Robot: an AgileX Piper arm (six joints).
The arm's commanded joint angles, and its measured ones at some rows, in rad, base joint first. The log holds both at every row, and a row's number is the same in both.
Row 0, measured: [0.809, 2.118, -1.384, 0.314, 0.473, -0.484]
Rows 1 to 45, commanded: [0.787, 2.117, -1.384, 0.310, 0.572, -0.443]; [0.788, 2.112, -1.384, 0.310, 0.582, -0.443]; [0.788, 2.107, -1.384, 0.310, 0.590, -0.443]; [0.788, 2.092, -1.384, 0.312, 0.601, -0.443]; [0.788, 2.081, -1.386, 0.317, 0.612, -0.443]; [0.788, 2.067, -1.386, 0.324, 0.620, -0.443]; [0.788, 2.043, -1.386, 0.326, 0.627, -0.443]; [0.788, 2.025, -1.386, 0.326, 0.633, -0.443]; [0.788, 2.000, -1.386, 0.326, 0.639, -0.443]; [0.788, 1.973, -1.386, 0.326, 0.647, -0.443]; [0.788, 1.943, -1.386, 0.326, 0.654, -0.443]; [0.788, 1.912, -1.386, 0.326, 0.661, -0.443]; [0.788, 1.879, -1.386, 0.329, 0.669, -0.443]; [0.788, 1.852, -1.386, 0.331, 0.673, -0.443]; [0.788, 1.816, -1.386, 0.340, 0.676, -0.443]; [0.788, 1.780, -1.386, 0.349, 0.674, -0.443]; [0.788, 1.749, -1.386, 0.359, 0.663, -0.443]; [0.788, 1.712, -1.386, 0.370, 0.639, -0.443]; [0.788, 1.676, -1.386, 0.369, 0.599, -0.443]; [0.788, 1.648, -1.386, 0.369, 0.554, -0.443]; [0.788, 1.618, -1.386, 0.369, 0.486, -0.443]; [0.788, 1.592, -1.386, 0.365, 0.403, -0.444]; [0.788, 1.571, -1.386, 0.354, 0.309, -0.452]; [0.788, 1.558, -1.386, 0.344, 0.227, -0.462]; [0.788, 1.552, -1.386, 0.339, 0.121, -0.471]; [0.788, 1.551, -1.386, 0.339, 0.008, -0.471]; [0.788, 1.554, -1.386, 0.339, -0.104, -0.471]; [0.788, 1.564, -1.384, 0.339, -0.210, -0.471]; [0.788, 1.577, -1.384, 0.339, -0.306, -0.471]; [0.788, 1.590, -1.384, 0.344, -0.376, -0.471]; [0.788, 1.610, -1.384, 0.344, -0.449, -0.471]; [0.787, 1.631, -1.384, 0.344, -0.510, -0.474]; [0.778, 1.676, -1.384, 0.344, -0.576, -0.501]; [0.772, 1.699, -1.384, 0.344, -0.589, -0.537]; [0.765, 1.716, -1.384, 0.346, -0.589, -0.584]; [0.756, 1.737, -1.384, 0.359, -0.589, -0.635]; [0.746, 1.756, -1.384, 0.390, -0.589, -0.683]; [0.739, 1.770, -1.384, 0.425, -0.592, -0.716]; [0.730, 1.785, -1.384, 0.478, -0.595, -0.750]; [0.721, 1.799, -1.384, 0.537, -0.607, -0.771]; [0.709, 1.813, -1.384, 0.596, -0.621, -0.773]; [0.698, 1.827, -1.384, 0.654, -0.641, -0.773]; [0.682, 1.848, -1.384, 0.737, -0.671, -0.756]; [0.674, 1.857, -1.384, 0.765, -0.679, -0.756]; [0.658, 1.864, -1.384, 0.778, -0.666, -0.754]
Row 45, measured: [0.700, 1.839, -1.384, 0.650, -0.624, -0.748]
